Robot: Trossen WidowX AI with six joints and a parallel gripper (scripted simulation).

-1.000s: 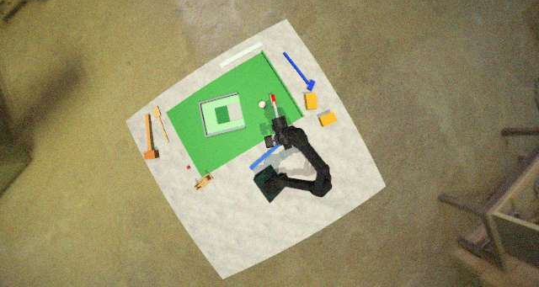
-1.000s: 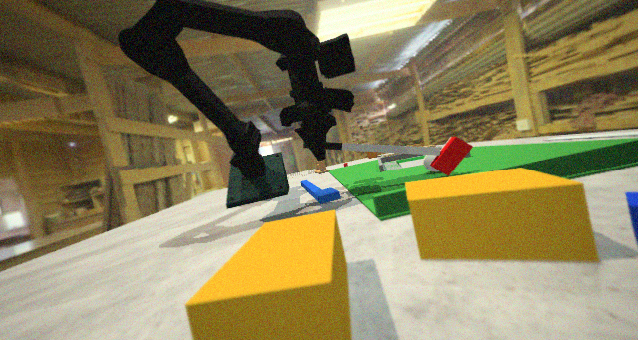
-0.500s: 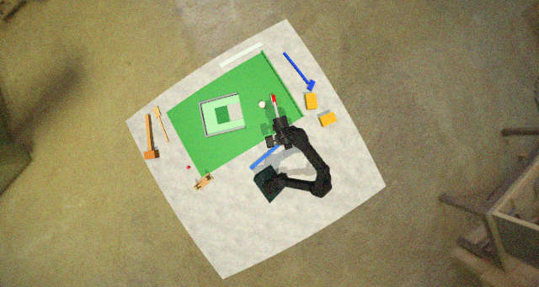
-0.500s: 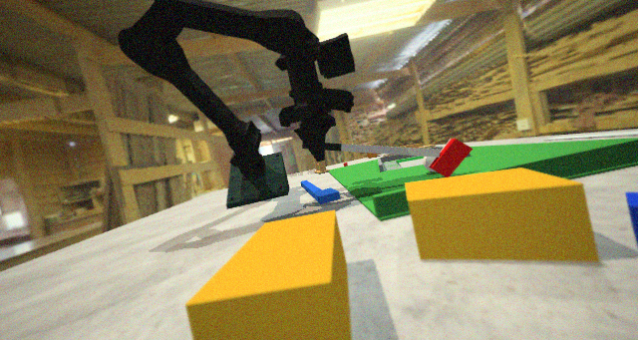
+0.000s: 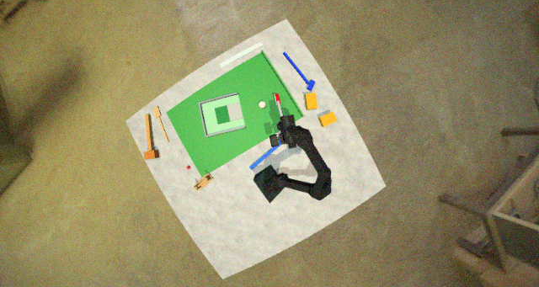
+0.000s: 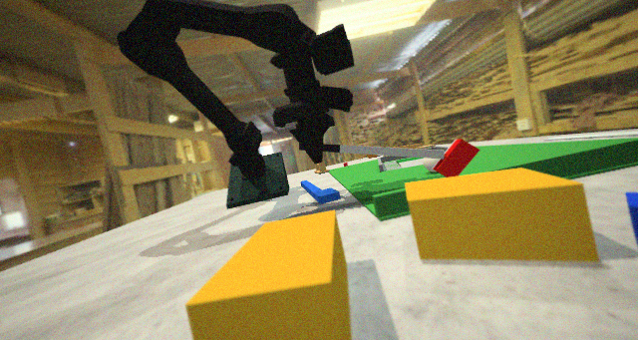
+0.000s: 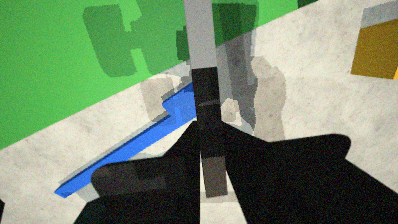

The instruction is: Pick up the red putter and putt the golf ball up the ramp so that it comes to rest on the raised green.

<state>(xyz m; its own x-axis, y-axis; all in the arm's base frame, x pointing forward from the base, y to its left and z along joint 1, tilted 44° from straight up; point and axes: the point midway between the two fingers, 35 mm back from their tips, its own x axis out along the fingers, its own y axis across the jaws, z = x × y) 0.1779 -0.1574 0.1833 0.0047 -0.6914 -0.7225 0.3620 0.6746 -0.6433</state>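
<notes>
Right now my gripper tip is 11 cm short of the red putter and 4 cm to the left of it. Round my gripper tip: blue putter (29 cm ahead, 30 cm to the right, 6 cm below); white bar (58 cm ahead, 6 cm to the right, 7 cm below); white golf ball (24 cm ahead, 1 cm to the left, 5 cm below).
</notes>
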